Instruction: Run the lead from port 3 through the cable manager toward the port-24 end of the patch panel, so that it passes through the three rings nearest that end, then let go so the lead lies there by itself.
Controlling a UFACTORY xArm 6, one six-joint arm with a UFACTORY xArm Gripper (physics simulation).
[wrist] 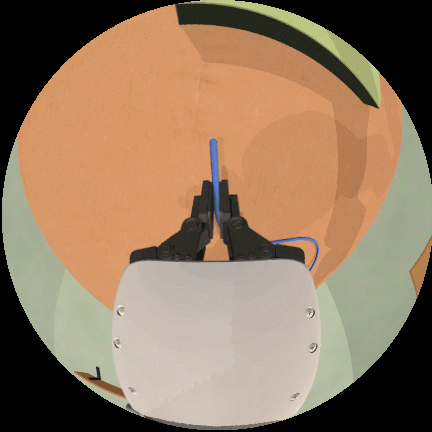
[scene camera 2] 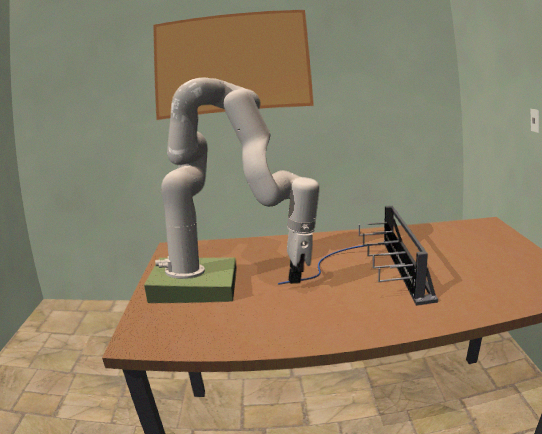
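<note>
The blue lead (scene camera 2: 350, 248) (wrist: 214, 155) runs from the rack-side rings across the table in an S-shaped bend to my gripper (scene camera 2: 295, 280) (wrist: 215, 193). My gripper points down, low at the table top, and is shut on the lead near its free end. A short, straight tail sticks out past the fingertips towards the robot base. The patch panel (scene camera 2: 421, 275) is a black upright frame at the right, with several grey wire rings (scene camera 2: 379, 275) on its robot side. The lead meets the rings towards the far end; whether it passes through any is unclear. Port numbers are unreadable.
The green base block (scene camera 2: 190, 294) (wrist: 350, 55) carries the arm at the table's left. The brown table (scene camera 2: 250, 340) (wrist: 100, 150) has its front edge on the near side. The rings stick out from the panel towards the gripper. A brown board (scene camera 2: 275, 50) hangs on the wall behind.
</note>
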